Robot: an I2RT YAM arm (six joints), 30 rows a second.
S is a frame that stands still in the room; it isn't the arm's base.
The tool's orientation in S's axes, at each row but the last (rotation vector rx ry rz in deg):
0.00, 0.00, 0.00
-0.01, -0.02, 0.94
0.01, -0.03, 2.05
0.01, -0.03, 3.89
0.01, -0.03, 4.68
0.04, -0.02, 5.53
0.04, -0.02, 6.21
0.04, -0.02, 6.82
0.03, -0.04, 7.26
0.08, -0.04, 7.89
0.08, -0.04, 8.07
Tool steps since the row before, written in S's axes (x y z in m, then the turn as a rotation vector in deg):
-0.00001, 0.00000, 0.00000, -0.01, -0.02, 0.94
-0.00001, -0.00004, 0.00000, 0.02, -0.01, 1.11
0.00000, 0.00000, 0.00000, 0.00, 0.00, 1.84
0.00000, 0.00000, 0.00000, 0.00, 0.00, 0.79
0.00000, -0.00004, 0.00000, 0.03, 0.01, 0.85
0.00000, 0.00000, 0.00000, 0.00, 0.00, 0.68
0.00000, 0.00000, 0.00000, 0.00, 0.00, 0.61
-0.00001, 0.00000, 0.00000, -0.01, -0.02, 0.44
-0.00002, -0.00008, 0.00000, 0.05, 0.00, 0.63
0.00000, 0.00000, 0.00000, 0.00, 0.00, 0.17
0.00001, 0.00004, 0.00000, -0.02, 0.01, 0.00
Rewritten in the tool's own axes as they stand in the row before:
-0.00001, 0.00000, 0.00000, -0.01, -0.02, 0.94
-0.00001, -0.00004, 0.00000, 0.02, -0.01, 1.11
0.00000, 0.00000, 0.00000, 0.00, 0.00, 1.84
0.00000, 0.00000, 0.00000, 0.00, 0.00, 0.79
0.00000, -0.00004, 0.00000, 0.03, 0.01, 0.85
0.00000, 0.00000, 0.00000, 0.00, 0.00, 0.68
0.00000, 0.00000, 0.00000, 0.00, 0.00, 0.61
-0.00001, 0.00000, 0.00000, -0.01, -0.02, 0.44
-0.00003, -0.00008, 0.00000, 0.05, -0.01, 0.63
0.00000, 0.00000, 0.00000, 0.00, 0.00, 0.17
0.00002, 0.00004, 0.00000, -0.02, 0.01, 0.00

